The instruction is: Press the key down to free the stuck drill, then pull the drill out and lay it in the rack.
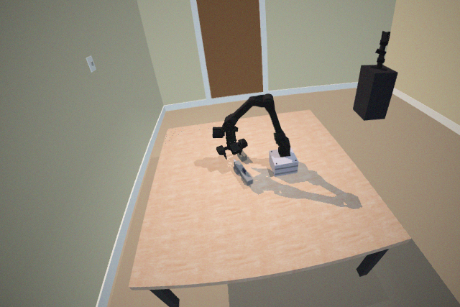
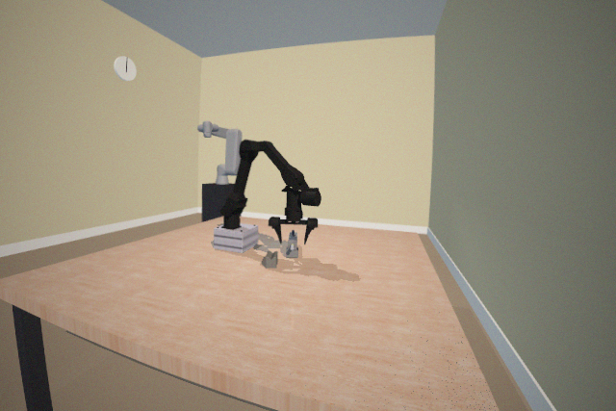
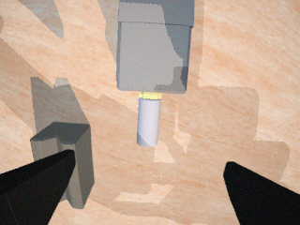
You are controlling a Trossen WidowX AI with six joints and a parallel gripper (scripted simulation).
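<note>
My gripper tip is now 6 cm to the right of the drill, 3 cm past it and 2 cm above it. Round my gripper tip: grey rack: 7 cm to the right, 5 cm below, 5 cm behind.
</note>
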